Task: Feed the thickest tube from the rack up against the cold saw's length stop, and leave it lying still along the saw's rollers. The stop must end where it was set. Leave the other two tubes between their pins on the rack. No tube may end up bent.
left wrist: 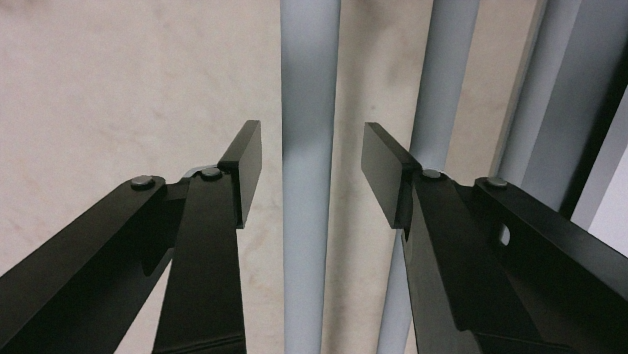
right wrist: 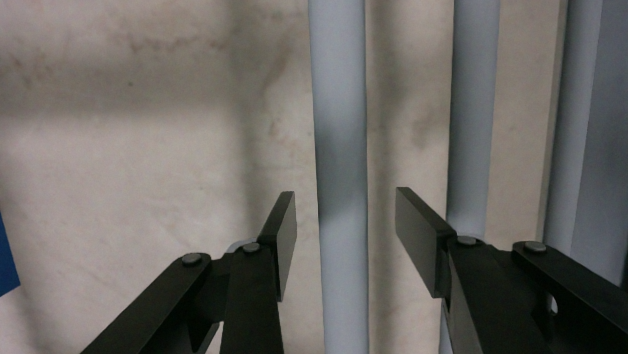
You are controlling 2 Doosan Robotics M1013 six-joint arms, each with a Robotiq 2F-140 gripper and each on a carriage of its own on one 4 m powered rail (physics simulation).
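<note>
The thickest-looking tube (left wrist: 310,75) (right wrist: 340,90), light grey, runs up and down through both wrist views. A second tube (left wrist: 450,60) (right wrist: 472,100) lies to its right, and a third tube (left wrist: 542,100) (right wrist: 577,100) lies farther right. My left gripper (left wrist: 312,144) is open, with one finger pad on each side of the thickest tube and a gap on both sides. My right gripper (right wrist: 345,210) is open around the same tube, also with gaps on both sides. The rack's pins, the saw and the length stop do not show in either view.
A beige mottled surface (left wrist: 125,100) (right wrist: 175,165) lies below the tubes. A grey rail surface (left wrist: 575,100) (right wrist: 612,100) runs along the right, beside the third tube. A blue part (right wrist: 6,265) shows at the left edge of the right wrist view. The second tube passes close by each right-hand finger.
</note>
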